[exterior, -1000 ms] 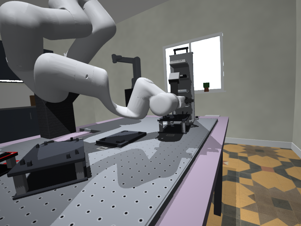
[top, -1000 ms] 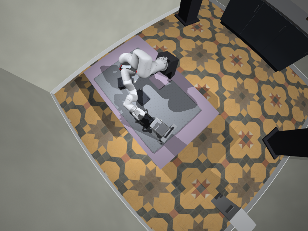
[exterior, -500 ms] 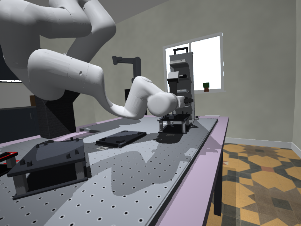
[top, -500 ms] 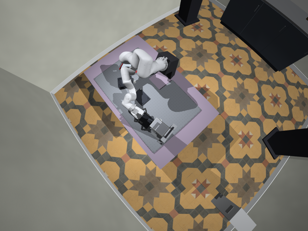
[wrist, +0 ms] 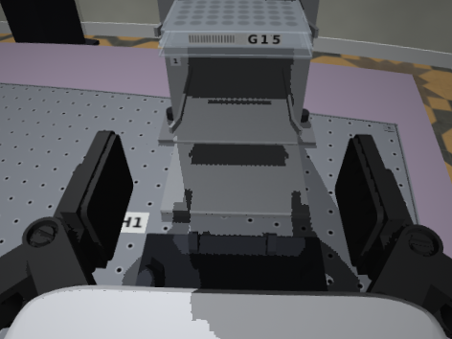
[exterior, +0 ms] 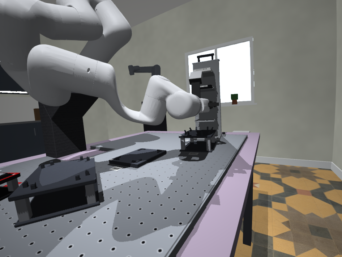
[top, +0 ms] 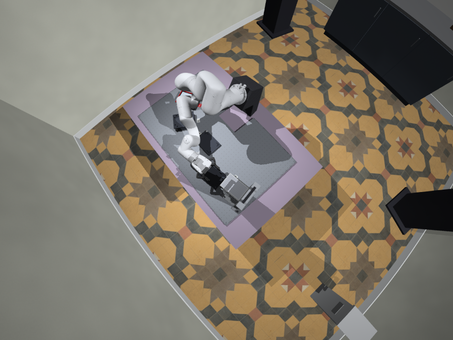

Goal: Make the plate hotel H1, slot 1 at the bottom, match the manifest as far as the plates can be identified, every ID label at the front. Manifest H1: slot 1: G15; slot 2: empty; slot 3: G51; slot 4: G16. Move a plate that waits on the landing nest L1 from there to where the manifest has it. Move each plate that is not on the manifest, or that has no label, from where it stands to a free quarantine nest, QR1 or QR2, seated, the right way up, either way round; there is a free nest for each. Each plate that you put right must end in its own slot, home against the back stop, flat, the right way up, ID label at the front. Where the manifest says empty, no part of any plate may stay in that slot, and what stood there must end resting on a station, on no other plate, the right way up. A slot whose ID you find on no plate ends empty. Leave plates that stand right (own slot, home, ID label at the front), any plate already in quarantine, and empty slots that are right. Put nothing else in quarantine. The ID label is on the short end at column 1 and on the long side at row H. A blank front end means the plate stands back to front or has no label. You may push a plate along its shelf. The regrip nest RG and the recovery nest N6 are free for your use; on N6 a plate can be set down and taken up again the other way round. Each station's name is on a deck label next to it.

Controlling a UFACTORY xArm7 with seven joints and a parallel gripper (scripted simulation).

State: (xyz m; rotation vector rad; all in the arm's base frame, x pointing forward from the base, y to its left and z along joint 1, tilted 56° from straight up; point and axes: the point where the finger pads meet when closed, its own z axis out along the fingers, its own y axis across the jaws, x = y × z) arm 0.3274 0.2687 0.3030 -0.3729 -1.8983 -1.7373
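Now: hand 14 cm to the right of the clear plate labelled G15, 5 cm past it and 1 cm below it. Also, from my hand: slot mark 2: 18 cm to the left, 13 cm behind, 1 cm above; then H1 deck label: 17 cm below, 13 cm behind, 6 cm to the left; then black plate labelled G51: 14 cm to the left, 9 cm above, 5 cm behind.
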